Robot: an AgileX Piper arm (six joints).
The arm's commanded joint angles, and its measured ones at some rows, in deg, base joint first. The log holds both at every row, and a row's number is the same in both.
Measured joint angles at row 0: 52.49 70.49 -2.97 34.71 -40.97 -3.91
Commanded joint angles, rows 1 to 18: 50.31 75.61 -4.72 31.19 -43.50 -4.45; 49.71 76.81 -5.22 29.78 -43.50 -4.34; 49.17 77.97 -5.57 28.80 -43.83 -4.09; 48.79 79.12 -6.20 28.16 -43.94 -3.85; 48.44 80.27 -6.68 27.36 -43.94 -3.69; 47.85 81.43 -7.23 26.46 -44.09 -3.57; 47.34 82.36 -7.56 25.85 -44.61 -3.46; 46.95 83.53 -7.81 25.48 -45.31 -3.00; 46.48 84.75 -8.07 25.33 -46.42 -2.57; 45.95 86.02 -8.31 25.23 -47.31 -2.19; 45.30 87.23 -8.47 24.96 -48.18 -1.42; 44.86 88.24 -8.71 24.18 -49.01 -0.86; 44.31 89.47 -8.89 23.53 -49.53 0.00; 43.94 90.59 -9.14 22.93 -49.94 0.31; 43.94 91.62 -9.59 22.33 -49.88 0.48; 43.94 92.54 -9.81 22.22 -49.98 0.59; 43.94 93.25 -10.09 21.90 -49.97 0.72; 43.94 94.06 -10.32 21.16 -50.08 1.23
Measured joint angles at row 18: 44.45 91.40 -9.35 23.75 -48.56 0.00
